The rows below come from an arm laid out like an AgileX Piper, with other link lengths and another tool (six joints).
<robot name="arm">
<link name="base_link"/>
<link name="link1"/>
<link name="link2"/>
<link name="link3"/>
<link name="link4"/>
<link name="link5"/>
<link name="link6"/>
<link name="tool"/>
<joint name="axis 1" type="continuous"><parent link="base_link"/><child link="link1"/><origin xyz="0 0 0.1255" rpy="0 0 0"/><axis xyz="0 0 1"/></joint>
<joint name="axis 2" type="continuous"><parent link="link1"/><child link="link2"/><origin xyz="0 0 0" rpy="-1.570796 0 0"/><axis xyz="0 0 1"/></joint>
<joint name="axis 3" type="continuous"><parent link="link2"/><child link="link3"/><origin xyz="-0.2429 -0.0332 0" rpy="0 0 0"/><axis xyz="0 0 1"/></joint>
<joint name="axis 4" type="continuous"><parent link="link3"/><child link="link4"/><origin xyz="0.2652 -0.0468 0" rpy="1.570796 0 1.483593"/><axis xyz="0 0 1"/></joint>
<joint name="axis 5" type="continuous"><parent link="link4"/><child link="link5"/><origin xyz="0 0 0" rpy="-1.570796 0 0"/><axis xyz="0 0 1"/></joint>
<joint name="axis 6" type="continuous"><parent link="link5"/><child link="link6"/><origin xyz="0 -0.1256 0" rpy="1.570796 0 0"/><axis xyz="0 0 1"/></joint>
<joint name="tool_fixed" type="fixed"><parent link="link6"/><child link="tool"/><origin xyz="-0.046 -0.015 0.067" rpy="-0.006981 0 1.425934"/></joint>
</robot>
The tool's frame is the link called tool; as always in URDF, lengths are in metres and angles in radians. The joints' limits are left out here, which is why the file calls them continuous.
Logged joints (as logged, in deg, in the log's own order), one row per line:
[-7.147, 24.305, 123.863, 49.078, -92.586, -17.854]
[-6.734, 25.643, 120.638, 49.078, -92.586, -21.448]
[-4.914, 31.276, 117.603, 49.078, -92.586, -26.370]
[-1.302, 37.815, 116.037, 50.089, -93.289, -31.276]
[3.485, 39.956, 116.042, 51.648, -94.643, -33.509]
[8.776, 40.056, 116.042, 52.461, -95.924, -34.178]
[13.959, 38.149, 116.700, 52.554, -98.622, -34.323]
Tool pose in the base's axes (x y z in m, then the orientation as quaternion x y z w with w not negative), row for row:
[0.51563, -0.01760, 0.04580, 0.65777, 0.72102, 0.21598, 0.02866]
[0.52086, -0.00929, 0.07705, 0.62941, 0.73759, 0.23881, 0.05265]
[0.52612, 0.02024, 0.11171, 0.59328, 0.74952, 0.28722, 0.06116]
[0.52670, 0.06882, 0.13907, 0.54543, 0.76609, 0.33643, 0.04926]
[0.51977, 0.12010, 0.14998, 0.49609, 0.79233, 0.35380, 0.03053]
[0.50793, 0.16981, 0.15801, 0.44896, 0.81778, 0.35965, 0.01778]
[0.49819, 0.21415, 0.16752, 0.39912, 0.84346, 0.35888, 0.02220]
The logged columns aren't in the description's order. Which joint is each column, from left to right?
Columns, left to right: axis 1, axis 4, axis 2, axis 5, axis 3, axis 6.
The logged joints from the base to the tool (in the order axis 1, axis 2, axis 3, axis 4, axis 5, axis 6), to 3 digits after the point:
[-7.147, 123.863, -92.586, 24.305, 49.078, -17.854]
[-6.734, 120.638, -92.586, 25.643, 49.078, -21.448]
[-4.914, 117.603, -92.586, 31.276, 49.078, -26.370]
[-1.302, 116.037, -93.289, 37.815, 50.089, -31.276]
[3.485, 116.042, -94.643, 39.956, 51.648, -33.509]
[8.776, 116.042, -95.924, 40.056, 52.461, -34.178]
[13.959, 116.700, -98.622, 38.149, 52.554, -34.323]

